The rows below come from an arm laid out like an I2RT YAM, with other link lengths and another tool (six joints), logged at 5 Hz.
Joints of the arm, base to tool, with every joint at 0 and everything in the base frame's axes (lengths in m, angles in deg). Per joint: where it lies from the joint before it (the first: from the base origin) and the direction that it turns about. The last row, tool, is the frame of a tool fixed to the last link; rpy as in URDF.
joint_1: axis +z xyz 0 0 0.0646
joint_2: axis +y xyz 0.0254 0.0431 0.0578
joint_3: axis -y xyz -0.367 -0.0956 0
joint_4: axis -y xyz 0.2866 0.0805 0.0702
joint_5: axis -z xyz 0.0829 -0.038 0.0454
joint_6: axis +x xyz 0.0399 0 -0.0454
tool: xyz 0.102 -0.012 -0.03 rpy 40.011 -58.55 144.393
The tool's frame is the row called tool.
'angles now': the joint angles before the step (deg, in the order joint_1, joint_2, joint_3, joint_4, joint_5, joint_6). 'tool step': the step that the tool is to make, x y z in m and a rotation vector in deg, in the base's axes. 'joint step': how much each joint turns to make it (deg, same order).
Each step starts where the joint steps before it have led.
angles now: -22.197, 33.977, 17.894, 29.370, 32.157, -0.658
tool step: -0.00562, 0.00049, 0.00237, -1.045, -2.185, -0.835
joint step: 0.021, -0.876, -1.225, 2.993, 0.792, -0.420
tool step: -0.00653, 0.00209, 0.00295, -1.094, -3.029, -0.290
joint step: 0.046, -1.364, -1.441, 3.281, 0.359, 0.026
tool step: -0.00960, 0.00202, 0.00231, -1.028, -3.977, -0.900
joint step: 0.119, -1.596, -1.898, 4.282, 1.146, 0.166
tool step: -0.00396, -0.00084, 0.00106, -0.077, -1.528, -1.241
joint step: 0.222, 0.034, -0.585, 2.161, 1.539, -0.167
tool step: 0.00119, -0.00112, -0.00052, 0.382, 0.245, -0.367
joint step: 0.132, 0.583, 0.178, 0.011, 0.564, 0.042
